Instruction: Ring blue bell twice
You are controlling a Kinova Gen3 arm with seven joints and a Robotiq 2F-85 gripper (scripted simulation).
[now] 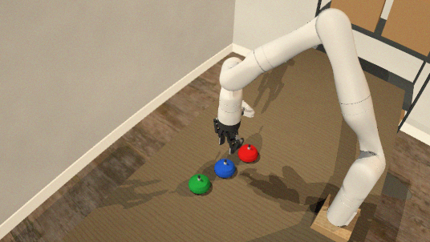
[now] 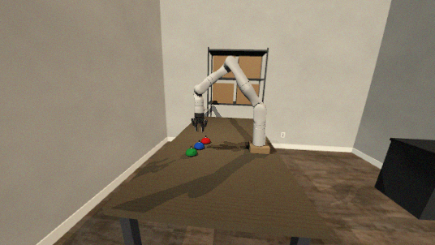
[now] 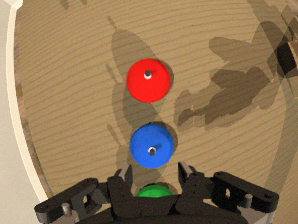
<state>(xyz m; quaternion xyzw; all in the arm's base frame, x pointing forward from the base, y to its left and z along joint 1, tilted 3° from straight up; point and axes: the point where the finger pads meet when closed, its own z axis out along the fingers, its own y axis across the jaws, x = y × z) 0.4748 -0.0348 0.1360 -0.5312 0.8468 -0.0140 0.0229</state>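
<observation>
The blue bell is 12 cm below my hand. Round my hand: red bell: 5 cm behind, 12 cm to the right, 12 cm below; green bell: 5 cm ahead, 11 cm to the left, 12 cm below.
</observation>
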